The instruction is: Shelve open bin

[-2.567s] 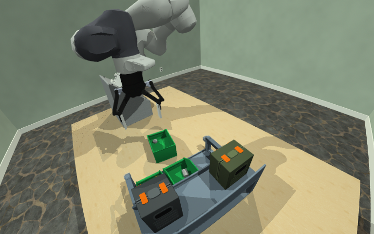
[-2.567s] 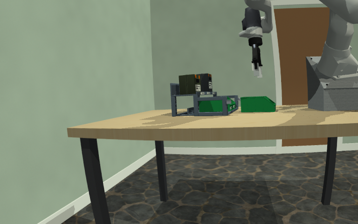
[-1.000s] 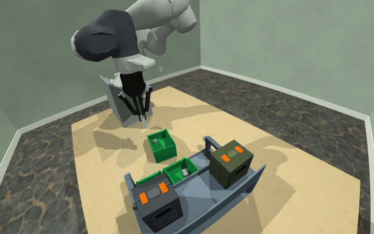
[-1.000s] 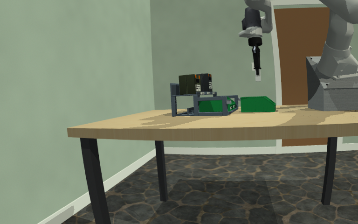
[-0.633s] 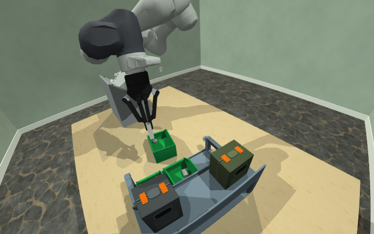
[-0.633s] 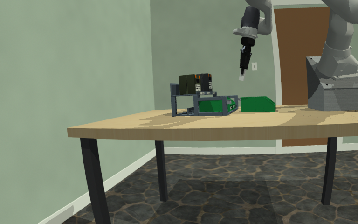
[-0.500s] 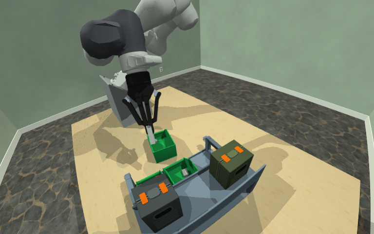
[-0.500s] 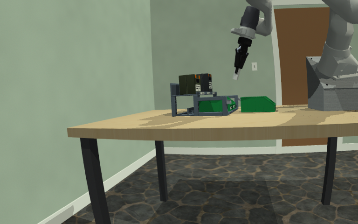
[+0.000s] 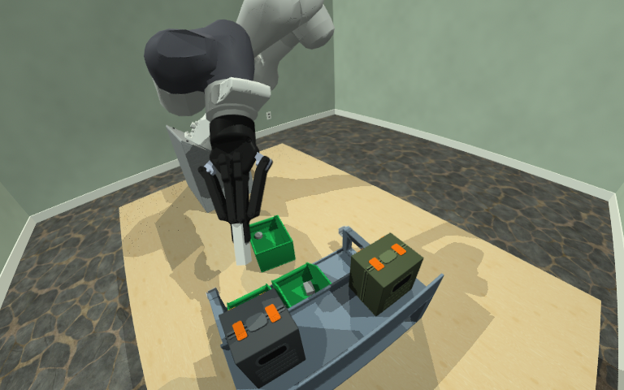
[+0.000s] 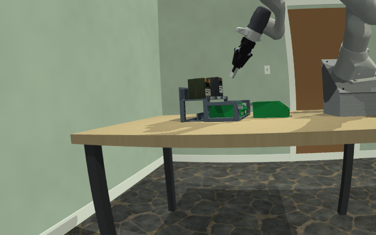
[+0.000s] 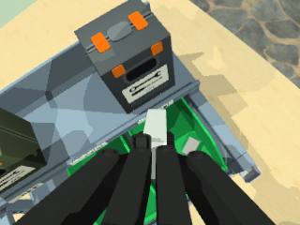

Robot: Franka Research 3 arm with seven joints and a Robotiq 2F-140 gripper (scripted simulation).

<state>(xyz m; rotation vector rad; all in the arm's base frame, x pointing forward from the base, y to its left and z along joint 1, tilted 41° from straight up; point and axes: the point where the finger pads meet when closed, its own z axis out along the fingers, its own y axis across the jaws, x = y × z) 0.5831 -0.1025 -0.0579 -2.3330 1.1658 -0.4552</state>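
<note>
My gripper is now 12 cm short of the dark grey box, 4 cm to the left of it and 8 cm above it. Round my hand: shelf's upper board 15 cm ahead, 7 cm to the left, 14 cm below; then olive case 15 cm ahead, 18 cm to the left, 9 cm below; then shelf floor 8 cm ahead, 8 cm to the left, 24 cm below.
</note>
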